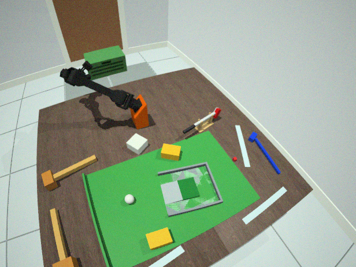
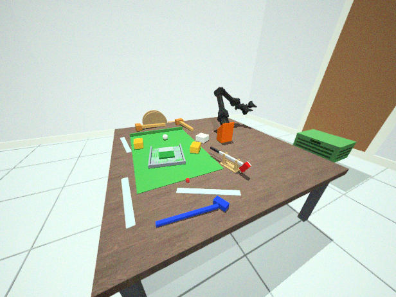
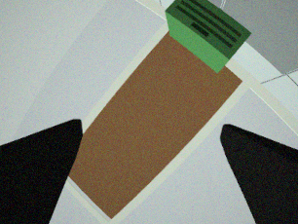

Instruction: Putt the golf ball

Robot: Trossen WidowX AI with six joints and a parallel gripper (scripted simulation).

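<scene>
The white golf ball is 98 cm ahead of my gripper tip, 6 cm to the left of it and 15 cm below it. From my gripper tip the other things lie so: white cube 70 cm ahead, 19 cm to the left, 15 cm below; red putter 70 cm ahead, 58 cm to the left, 12 cm below; wooden rack 70 cm ahead, 60 cm to the left, 14 cm below.
</scene>
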